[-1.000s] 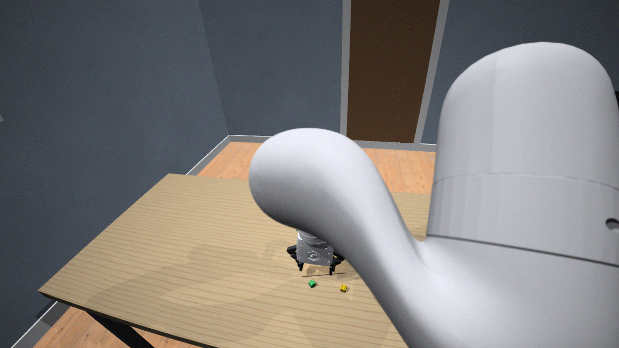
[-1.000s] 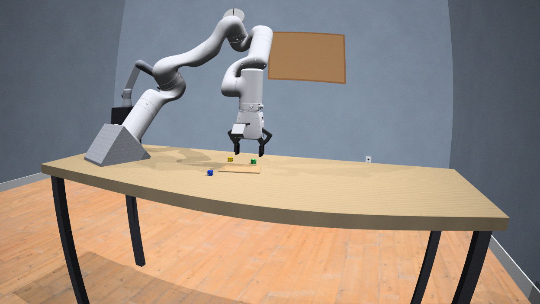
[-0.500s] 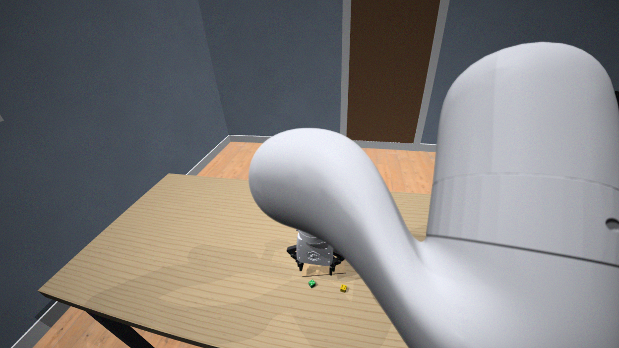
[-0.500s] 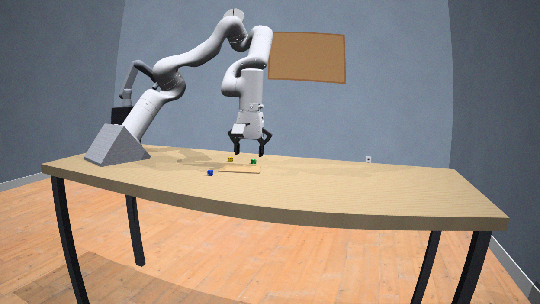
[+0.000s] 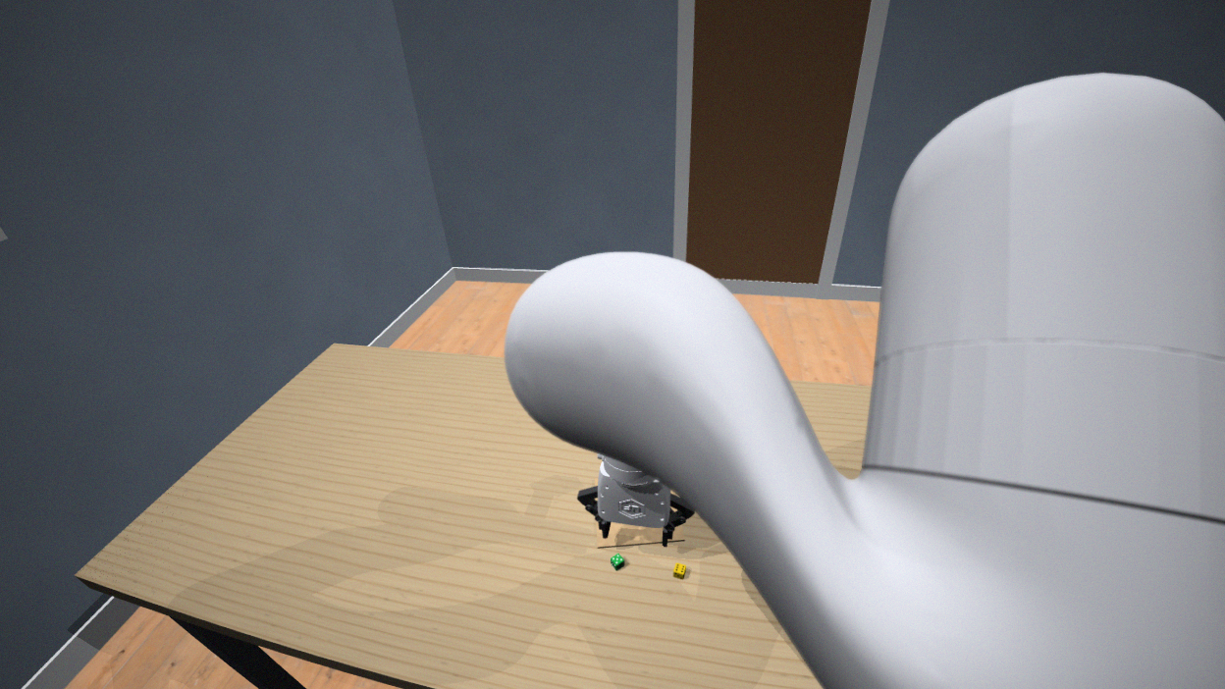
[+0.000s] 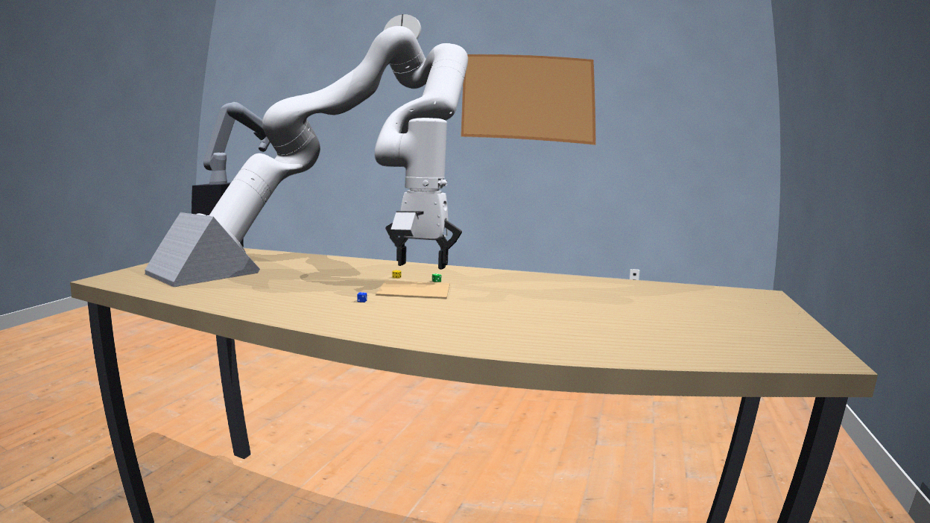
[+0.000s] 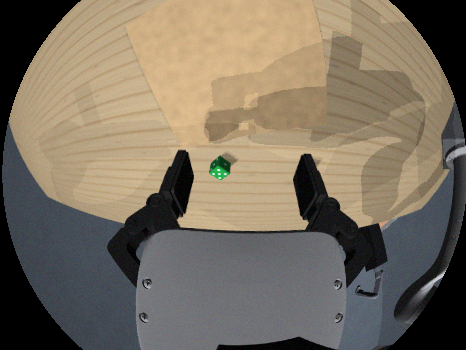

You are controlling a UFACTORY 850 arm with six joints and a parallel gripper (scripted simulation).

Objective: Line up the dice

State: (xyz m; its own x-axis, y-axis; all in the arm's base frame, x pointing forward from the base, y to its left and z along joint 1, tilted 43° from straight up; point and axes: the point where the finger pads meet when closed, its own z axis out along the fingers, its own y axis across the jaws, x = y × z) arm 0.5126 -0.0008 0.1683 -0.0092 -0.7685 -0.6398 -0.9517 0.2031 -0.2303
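My hand is 20 mm short of the green die, 30 mm to the right of it and 40 mm above it. The rest, counted from my hand: yellow die (70 mm behind, 30 mm to the left, 40 mm below); then blue die (50 mm behind, 220 mm to the right, 40 mm below); then tan mat (10 mm ahead, 70 mm to the right, 40 mm below).
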